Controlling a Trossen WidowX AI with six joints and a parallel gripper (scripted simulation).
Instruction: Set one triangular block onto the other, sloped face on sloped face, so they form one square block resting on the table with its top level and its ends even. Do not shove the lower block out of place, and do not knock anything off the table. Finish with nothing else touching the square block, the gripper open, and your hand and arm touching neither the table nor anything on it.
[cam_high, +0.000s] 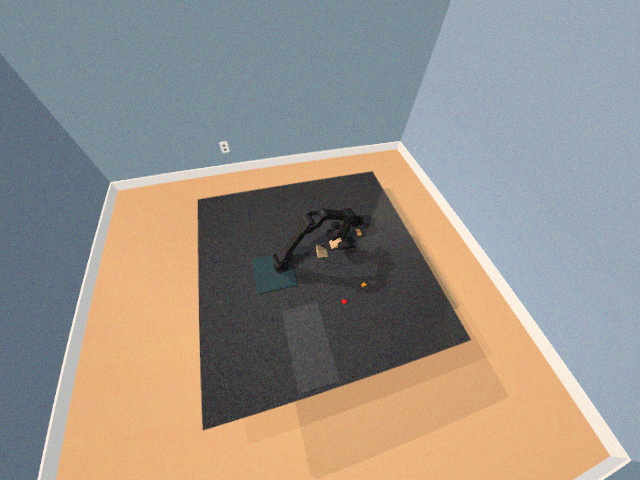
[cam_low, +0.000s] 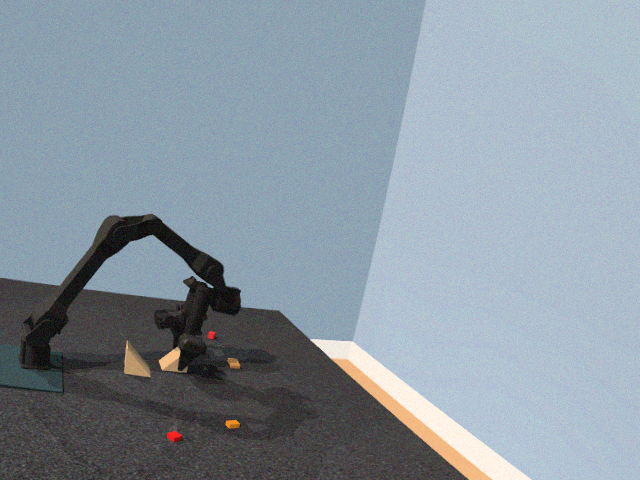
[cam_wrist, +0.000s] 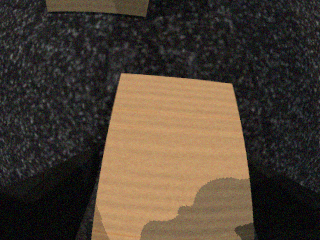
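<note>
My gripper tip is now 10 mm short of the triangular block and 10 mm below it.
</note>
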